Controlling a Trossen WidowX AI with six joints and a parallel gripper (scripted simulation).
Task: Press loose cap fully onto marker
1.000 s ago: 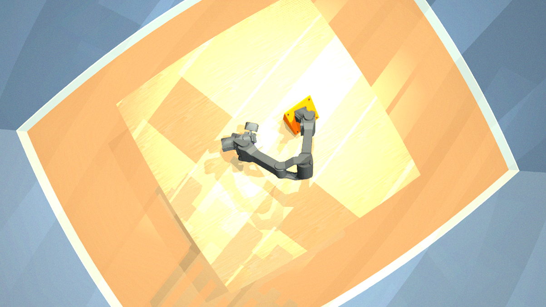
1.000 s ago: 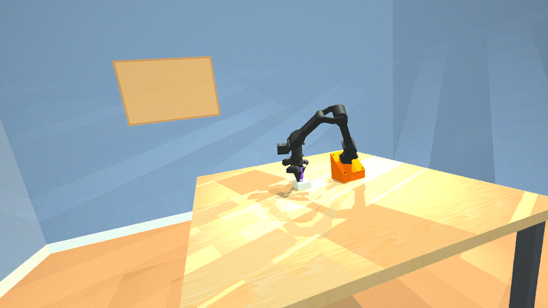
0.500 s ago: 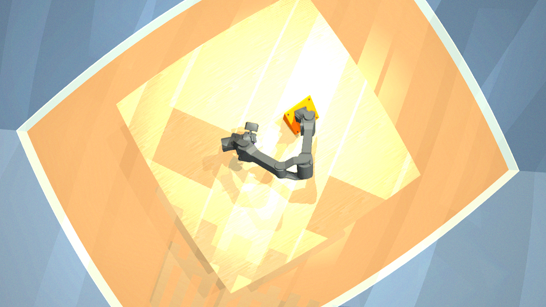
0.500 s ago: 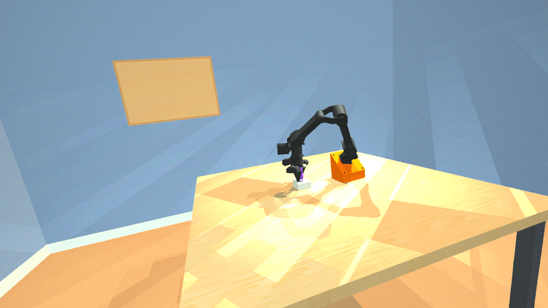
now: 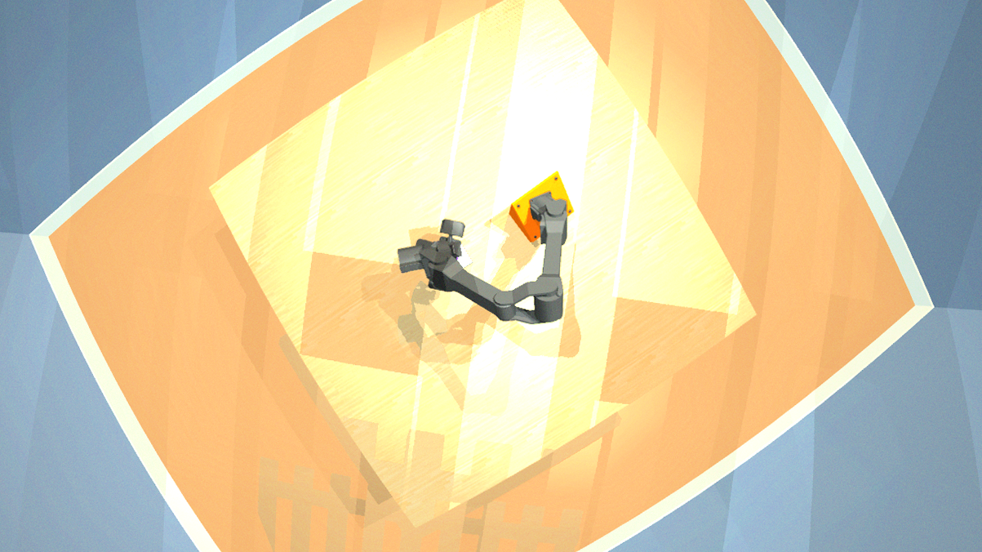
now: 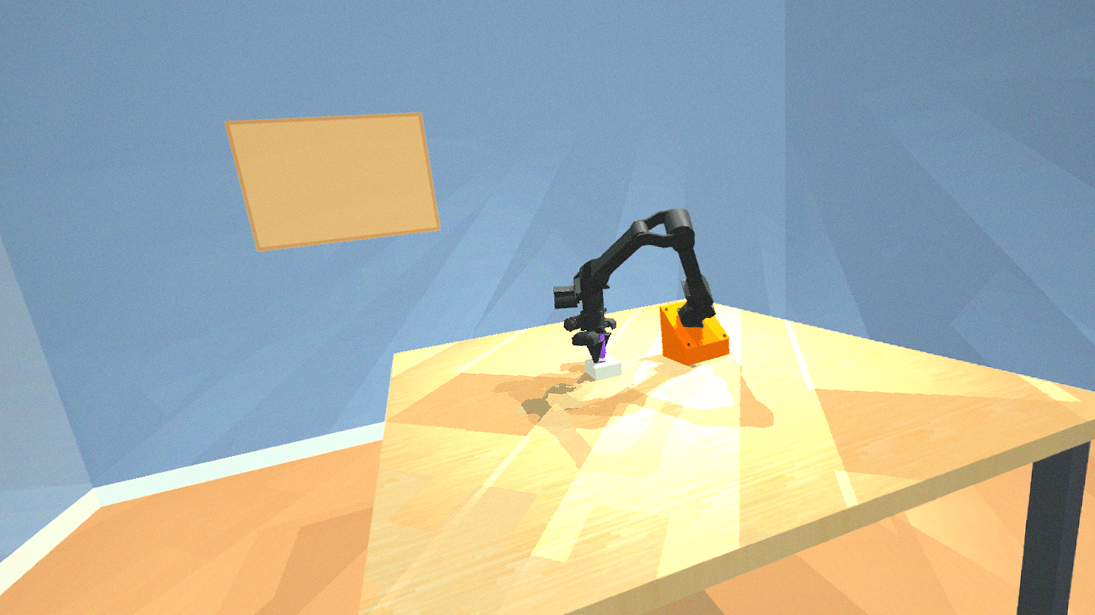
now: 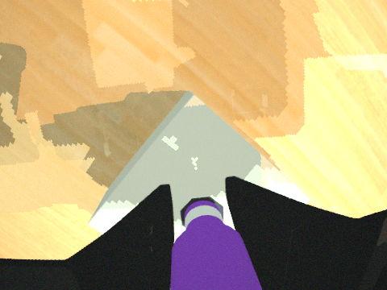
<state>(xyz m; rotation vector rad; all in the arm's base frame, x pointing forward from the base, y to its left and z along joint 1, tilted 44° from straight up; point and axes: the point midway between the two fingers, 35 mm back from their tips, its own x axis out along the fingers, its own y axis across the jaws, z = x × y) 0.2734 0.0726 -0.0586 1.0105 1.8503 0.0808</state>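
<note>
Now: the white holder block 2 cm below my gripper tip, 1 cm to the left of it and 1 cm behind it. Also, from my gripper tip: purple cap 5 cm above, 1 cm to the left, 1 cm behind.
</note>
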